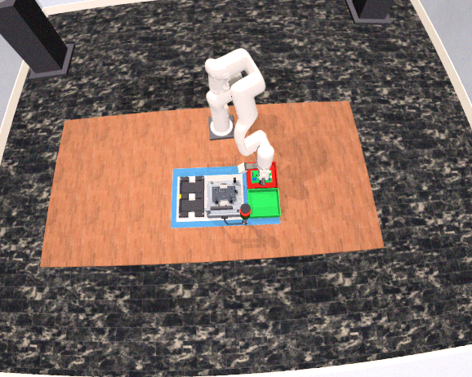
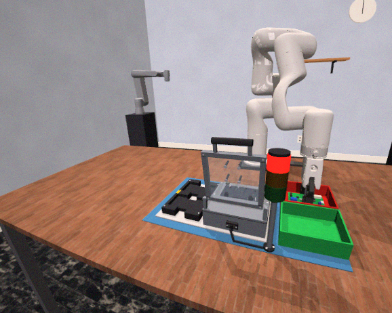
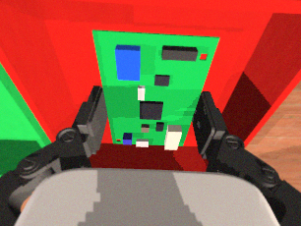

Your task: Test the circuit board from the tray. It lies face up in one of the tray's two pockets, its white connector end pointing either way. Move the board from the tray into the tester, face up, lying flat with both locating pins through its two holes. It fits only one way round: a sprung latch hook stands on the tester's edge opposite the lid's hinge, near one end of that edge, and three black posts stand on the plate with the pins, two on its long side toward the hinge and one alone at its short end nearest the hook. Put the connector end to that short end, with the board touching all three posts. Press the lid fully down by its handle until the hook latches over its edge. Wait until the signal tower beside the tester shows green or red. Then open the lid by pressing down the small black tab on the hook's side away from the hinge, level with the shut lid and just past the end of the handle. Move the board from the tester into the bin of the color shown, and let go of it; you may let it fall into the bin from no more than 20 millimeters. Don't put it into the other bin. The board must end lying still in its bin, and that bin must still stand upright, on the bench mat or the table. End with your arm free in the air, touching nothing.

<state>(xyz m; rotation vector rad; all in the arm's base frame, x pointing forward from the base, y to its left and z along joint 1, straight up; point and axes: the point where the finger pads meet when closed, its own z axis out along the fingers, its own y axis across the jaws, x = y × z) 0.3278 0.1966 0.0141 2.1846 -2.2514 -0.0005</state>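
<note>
Now: the red bin 1 cm below my hand. Also, from my hand: small black tab 14 cm to the right, 6 cm above, 4 cm ahead; then green bin 15 cm ahead, 1 cm below; then green circuit board 1 cm below.
</note>
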